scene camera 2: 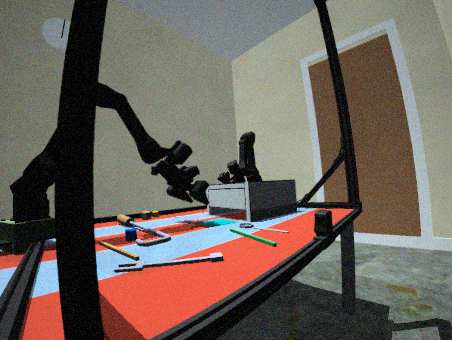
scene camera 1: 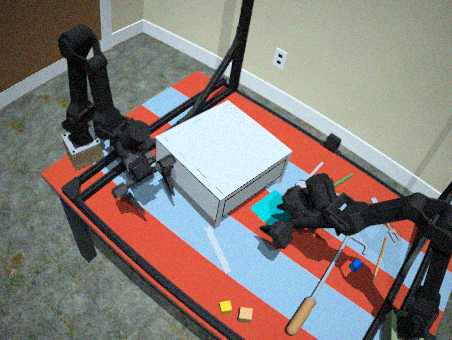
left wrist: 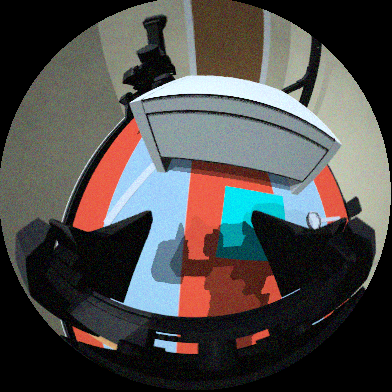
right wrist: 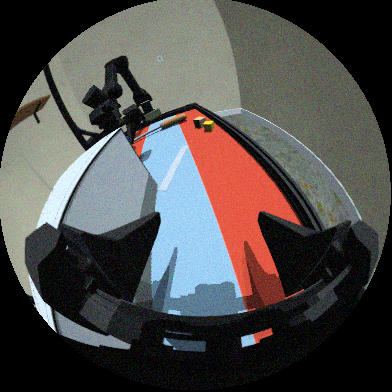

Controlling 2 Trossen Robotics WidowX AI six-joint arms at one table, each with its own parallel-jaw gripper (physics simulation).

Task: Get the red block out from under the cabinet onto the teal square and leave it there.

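Places are measured from the left arm's base along level axes (x left, y back, z up), in centimetres.
Where they show: left gripper, fingertip midpoint: [scene camera 2: 199,202] [scene camera 1: 268,217] [left wrist: 202,216]; right gripper, fingertip midpoint: [scene camera 1: 159,204] [right wrist: 210,217]; left arm's base, link origin: [scene camera 2: 30,219] [scene camera 1: 408,328] [right wrist: 148,111]; right arm's base, link origin: [scene camera 1: 80,138].
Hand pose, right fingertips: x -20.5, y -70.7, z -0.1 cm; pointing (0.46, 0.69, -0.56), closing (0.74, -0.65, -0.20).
Each offset is from my right fingertips to the top centre of the thing. "spot": to the spot under its first point.
The red block does not show in any view. The white-grey cabinet @(dx -20.2, dy +12.2, dz +7.2 cm) [scene camera 1: 225,145] [scene camera 2: 272,197] [left wrist: 235,135] [right wrist: 110,190] stands mid-table, with a low gap under its front panel. The teal square @(spot: dx -13.5, dy +27.6, dz -6.3 cm) [scene camera 1: 265,204] [scene camera 2: 220,222] [left wrist: 240,200] lies flat in front of that panel, partly shadowed. My left gripper [scene camera 1: 272,216] [left wrist: 202,216] is open and empty, above the table in front of the cabinet; one finger overlaps the square in the left wrist view. My right gripper [scene camera 1: 159,211] [right wrist: 210,217] is open and empty beside the cabinet's long side wall.
A wooden-handled hook tool @(spot: dx +20.4, dy +41.8, dz -3.0 cm) [scene camera 1: 301,316], a blue block @(dx +1.3, dy +56.6, dz -3.9 cm) [scene camera 1: 356,265] and a thin wooden stick @(dx -3.1, dy +64.8, dz -5.7 cm) [scene camera 1: 380,260] lie at the right. Yellow @(dx +21.4, dy +23.1, dz -3.9 cm) [scene camera 1: 226,306] and tan @(dx +22.3, dy +28.2, dz -3.4 cm) [scene camera 1: 245,314] blocks lie near the front edge. A pale strip @(dx +4.9, dy +17.5, dz -6.2 cm) [scene camera 1: 218,250] and a green stick @(dx -27.4, dy +48.9, dz -5.7 cm) [scene camera 1: 343,180] [scene camera 2: 253,237] also lie there.
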